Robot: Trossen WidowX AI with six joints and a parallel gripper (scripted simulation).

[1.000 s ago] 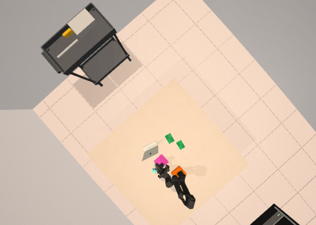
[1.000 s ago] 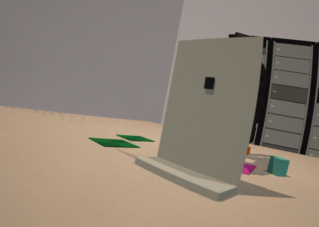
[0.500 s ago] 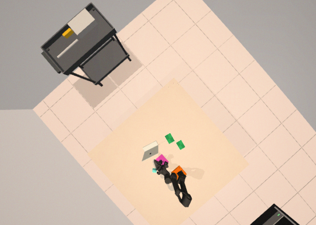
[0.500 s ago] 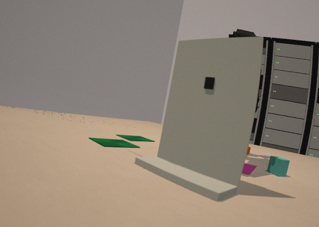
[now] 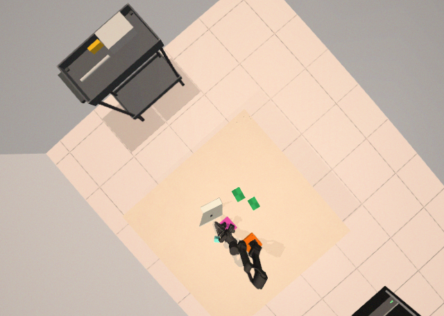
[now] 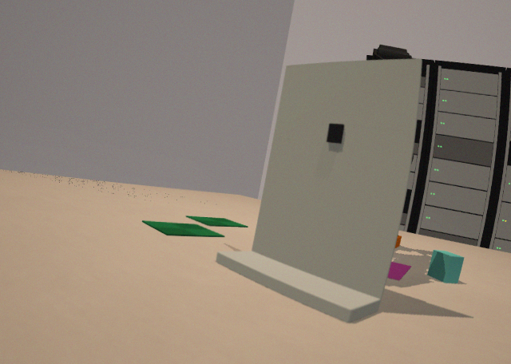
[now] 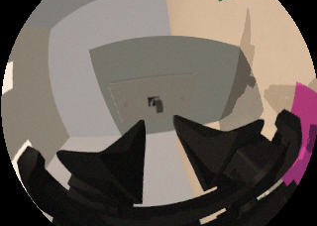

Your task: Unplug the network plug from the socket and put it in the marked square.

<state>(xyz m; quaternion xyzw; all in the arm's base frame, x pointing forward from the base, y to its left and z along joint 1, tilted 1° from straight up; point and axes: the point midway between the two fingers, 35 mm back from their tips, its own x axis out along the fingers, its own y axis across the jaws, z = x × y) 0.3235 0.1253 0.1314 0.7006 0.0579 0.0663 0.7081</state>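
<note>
My gripper tip is 6 cm short of the grey upright panel, 1 cm to the left of it and 5 cm above it. Round my gripper tip: magenta marked square: 14 cm behind, 2 cm to the right, 15 cm below.
</note>
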